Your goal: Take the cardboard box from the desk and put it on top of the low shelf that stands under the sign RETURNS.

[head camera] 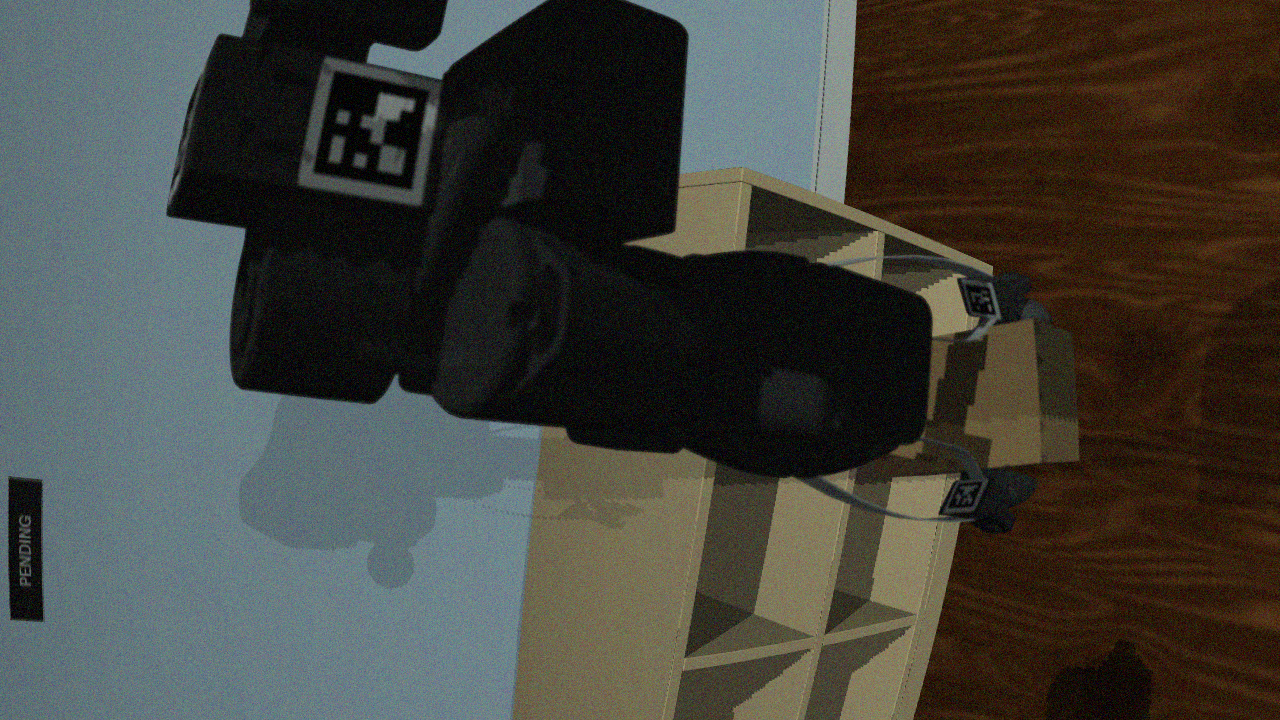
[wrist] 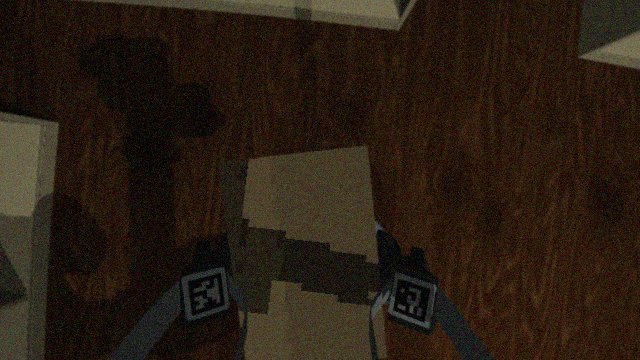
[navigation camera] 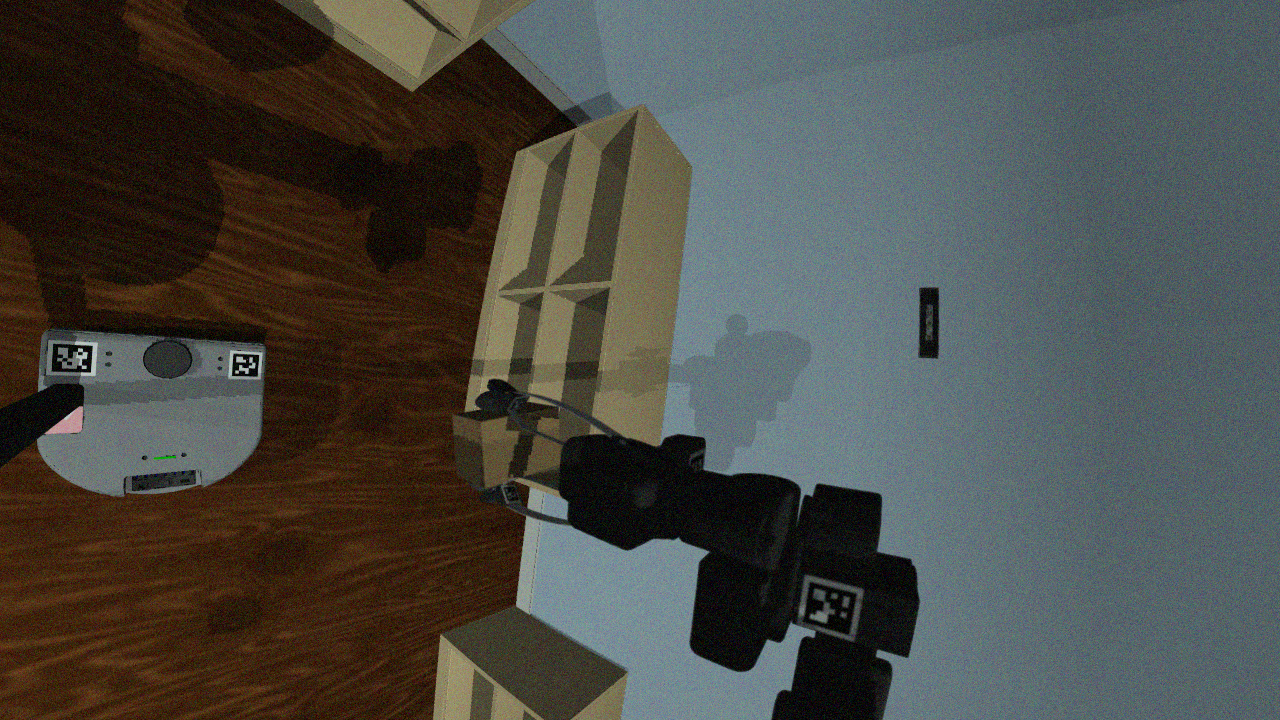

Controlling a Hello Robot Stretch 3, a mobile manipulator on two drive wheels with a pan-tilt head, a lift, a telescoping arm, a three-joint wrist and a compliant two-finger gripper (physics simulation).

Labels:
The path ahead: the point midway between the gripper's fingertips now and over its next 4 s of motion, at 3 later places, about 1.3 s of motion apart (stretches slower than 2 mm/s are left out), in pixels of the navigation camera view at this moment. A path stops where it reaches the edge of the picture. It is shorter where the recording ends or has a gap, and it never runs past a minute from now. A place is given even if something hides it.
The gripper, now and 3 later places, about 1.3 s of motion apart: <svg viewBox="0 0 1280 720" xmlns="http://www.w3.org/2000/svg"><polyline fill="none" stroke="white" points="481,438 488,330 503,202 511,148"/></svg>

